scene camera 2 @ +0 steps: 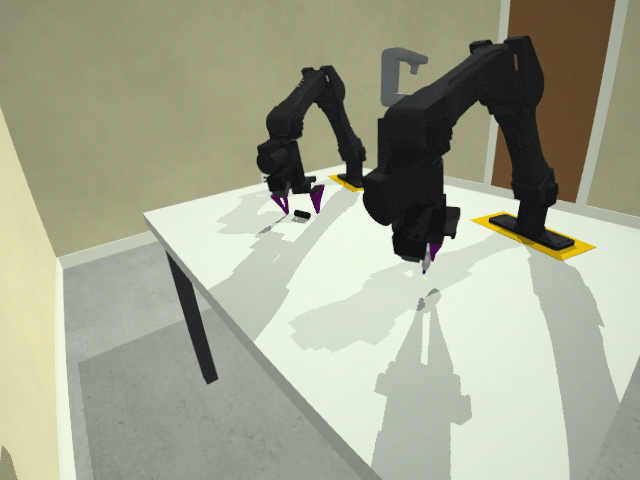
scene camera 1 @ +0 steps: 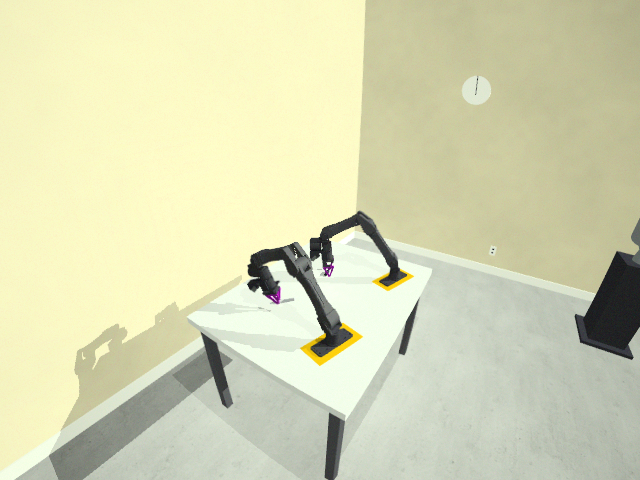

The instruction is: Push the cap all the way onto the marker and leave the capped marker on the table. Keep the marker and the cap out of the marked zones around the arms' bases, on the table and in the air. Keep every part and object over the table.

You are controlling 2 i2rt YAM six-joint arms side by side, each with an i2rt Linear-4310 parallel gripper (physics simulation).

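Places are measured from the left arm's base along level axes (x ahead, y left, z up), in centimetres.
Pixels of known places: left gripper, fingertip midpoint: [scene camera 2: 427,258] [scene camera 1: 278,303]; right gripper, fingertip midpoint: [scene camera 2: 302,213] [scene camera 1: 329,273]; left arm's base, origin of the base link: [scene camera 2: 528,232] [scene camera 1: 332,342]; right arm's base, origin of the base link: [scene camera 2: 354,181] [scene camera 1: 393,278].
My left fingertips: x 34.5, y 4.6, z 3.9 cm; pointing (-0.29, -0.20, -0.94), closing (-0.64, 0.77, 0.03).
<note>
Ahead of a thing's pixels: the offset from my left fingertips to its middle. Level surfaces: height alone.
The black cap @(dx +10.1, dy -41.8, dz -3.0 cm) [scene camera 2: 302,214] lies on its side at the table's far left in the scene camera 2 view, between the spread purple fingertips of my right gripper [scene camera 1: 328,274] [scene camera 2: 302,211]. That gripper is open, its tips low near the table, one on each side of the cap. My left gripper [scene camera 1: 279,301] [scene camera 2: 429,258] is shut on the marker @(dx -1.3, dy -1.3, dz +1.4 cm) [scene camera 2: 425,262]. The marker's grey-white body and dark blue tip point down out of the fingers, above the table. The rest of the marker is hidden by the gripper. In scene camera 1 the marker and the cap are too small to make out.
The yellow zone around the left arm's base [scene camera 1: 316,357] [scene camera 2: 560,255] and the yellow zone around the right arm's base [scene camera 1: 388,286] [scene camera 2: 336,180] lie on the white table @(dz -3.8 cm) [scene camera 1: 268,356] [scene camera 2: 206,268]. The arms cast shadows across it. The table's long edge runs beyond both grippers, away from the bases.
</note>
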